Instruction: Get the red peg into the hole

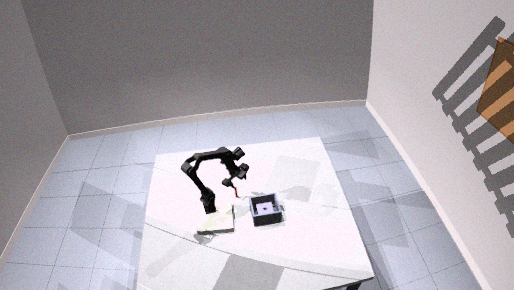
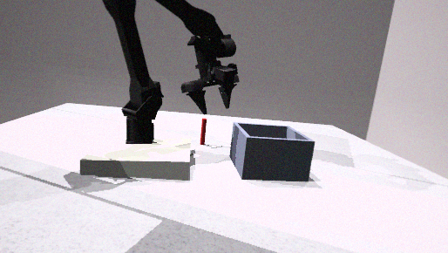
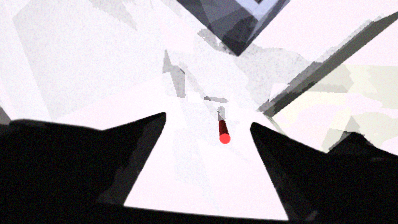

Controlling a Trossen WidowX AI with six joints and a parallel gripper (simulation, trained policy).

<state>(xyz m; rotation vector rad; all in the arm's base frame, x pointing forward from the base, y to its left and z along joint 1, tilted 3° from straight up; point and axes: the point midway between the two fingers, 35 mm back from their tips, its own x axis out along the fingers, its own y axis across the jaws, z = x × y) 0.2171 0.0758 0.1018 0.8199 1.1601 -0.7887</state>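
Right now the red peg is 7 cm below my gripper tip, 3 cm behind it and 1 cm to the left of it. Also, from my gripper tip: dark box: 19 cm to the right, 9 cm ahead, 8 cm below; then plate: 19 cm to the right, 9 cm ahead, 6 cm below.
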